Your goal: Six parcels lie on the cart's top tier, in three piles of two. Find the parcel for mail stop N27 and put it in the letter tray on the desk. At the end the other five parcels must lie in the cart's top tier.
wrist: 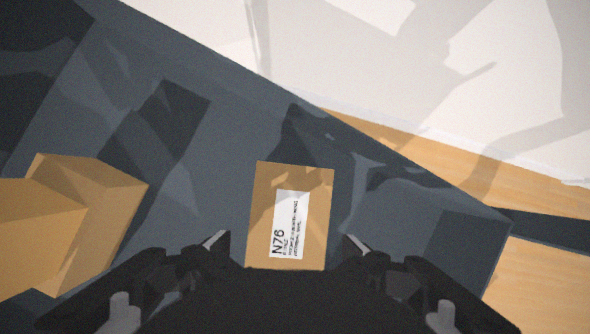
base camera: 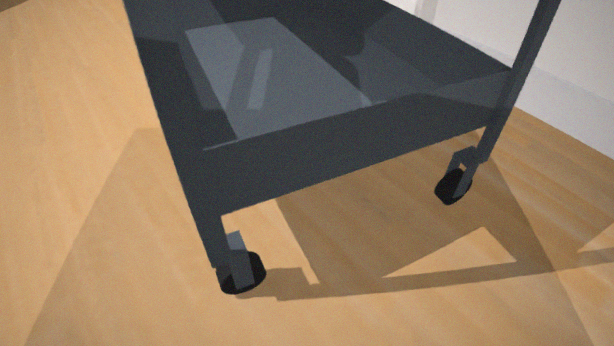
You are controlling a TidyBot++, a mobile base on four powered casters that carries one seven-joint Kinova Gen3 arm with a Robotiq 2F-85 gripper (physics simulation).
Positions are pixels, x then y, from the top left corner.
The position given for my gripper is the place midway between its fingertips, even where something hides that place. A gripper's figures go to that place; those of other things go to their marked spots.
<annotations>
My gripper [wrist: 286, 245] is 16 cm from the lens. A cart [wrist: 128, 90]: 27 cm from the lens.
</annotations>
